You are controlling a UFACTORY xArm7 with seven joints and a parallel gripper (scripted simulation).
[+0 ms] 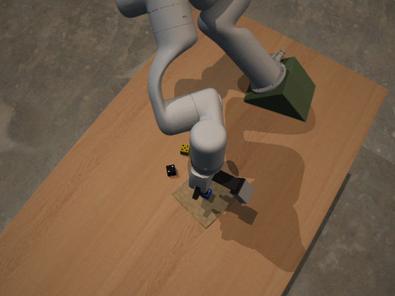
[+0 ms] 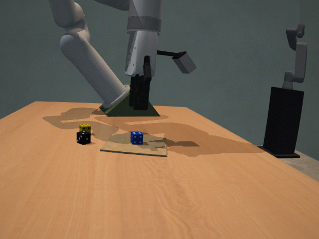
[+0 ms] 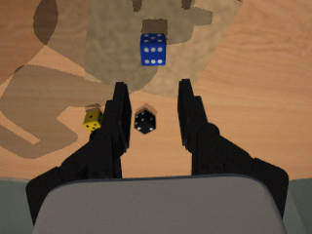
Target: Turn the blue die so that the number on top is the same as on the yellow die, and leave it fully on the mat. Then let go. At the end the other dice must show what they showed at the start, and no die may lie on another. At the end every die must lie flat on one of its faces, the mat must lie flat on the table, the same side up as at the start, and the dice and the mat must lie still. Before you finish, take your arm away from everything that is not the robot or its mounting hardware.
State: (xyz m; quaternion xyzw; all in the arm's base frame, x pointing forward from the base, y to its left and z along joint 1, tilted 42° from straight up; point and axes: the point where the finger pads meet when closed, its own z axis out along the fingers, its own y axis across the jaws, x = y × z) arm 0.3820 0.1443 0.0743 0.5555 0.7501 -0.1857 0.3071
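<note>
The blue die is 9 cm below my hand. Also, from my hand: black die 1 cm ahead, 12 cm to the right, 9 cm below; yellow die 7 cm behind, 13 cm to the right, 9 cm below; tan mat 10 cm below.
</note>
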